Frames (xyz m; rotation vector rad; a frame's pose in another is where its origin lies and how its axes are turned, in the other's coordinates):
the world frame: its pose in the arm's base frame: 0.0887 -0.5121 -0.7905 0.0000 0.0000 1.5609
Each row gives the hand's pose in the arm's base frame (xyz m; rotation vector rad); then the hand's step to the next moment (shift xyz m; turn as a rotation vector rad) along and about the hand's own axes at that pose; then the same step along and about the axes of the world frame.
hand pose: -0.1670 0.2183 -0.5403 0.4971 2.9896 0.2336
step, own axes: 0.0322 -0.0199 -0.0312 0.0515 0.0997 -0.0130
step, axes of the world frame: -0.0126 0.0403 0.0249 0.1082 0.0200 0.0256
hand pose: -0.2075 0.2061 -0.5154 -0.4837 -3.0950 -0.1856
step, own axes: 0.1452 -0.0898 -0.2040 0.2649 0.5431 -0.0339
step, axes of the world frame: -0.0664 0.1680 0.1953 0.5891 0.0934 0.1025
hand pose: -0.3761 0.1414 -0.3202 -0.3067 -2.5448 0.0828
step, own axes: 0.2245 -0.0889 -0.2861 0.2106 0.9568 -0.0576
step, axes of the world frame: -0.0357 0.0428 0.3702 0.9796 -0.0428 0.0419
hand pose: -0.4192 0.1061 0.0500 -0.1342 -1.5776 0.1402
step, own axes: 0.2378 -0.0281 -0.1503 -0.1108 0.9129 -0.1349
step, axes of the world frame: 0.0158 -0.1475 0.2407 0.8817 -0.1249 -0.2661
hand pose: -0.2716 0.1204 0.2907 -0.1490 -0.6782 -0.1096
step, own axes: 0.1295 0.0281 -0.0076 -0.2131 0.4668 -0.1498
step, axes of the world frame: 0.0206 -0.1089 0.0731 0.4444 0.0073 -0.2970
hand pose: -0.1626 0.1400 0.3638 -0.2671 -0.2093 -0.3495
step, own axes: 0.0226 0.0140 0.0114 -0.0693 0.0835 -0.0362
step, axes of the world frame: 0.0093 -0.0240 0.0132 0.0861 0.0286 -0.0697
